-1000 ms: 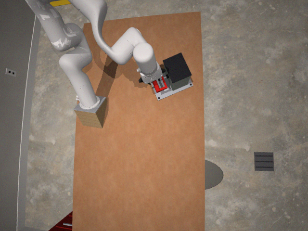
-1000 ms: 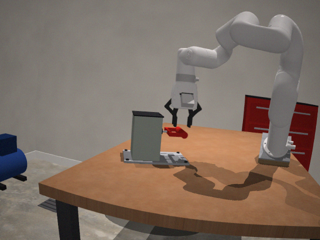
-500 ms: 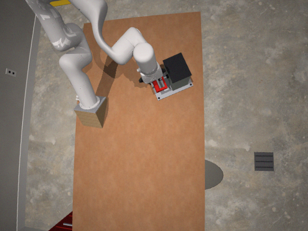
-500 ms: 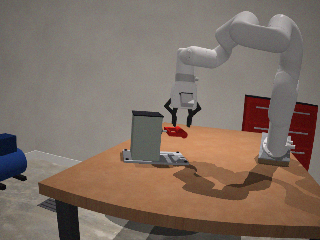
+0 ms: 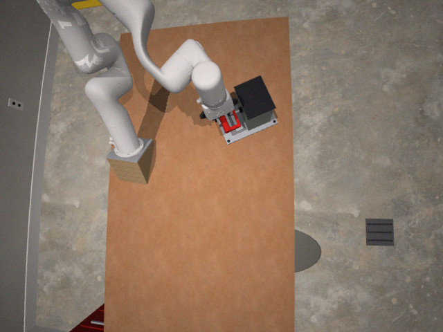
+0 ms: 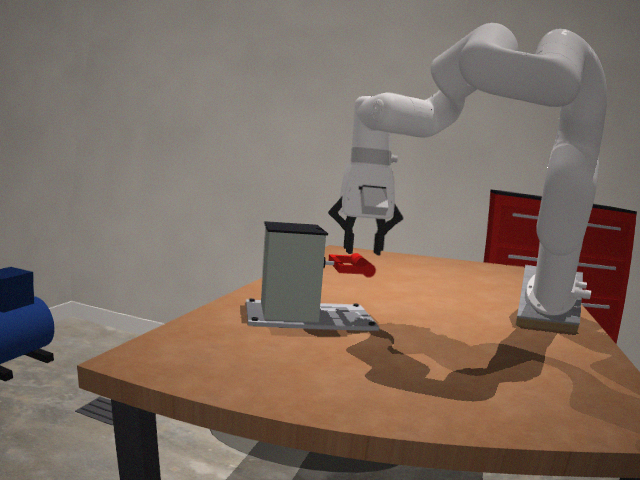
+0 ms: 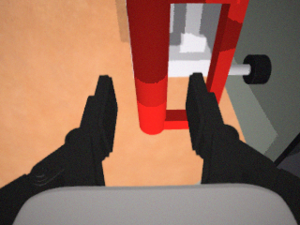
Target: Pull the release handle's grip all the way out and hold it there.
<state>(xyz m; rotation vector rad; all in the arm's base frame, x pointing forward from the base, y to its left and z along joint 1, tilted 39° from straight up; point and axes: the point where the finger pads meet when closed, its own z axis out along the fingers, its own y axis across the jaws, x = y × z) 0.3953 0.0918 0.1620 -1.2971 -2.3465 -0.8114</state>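
Now: hand 50 mm short of the release handle grip, 40 mm above it and 30 mm to the right of it. The rest, counted from my hand: grey base plate (140 mm below, 80 mm ahead, 50 mm to the left).
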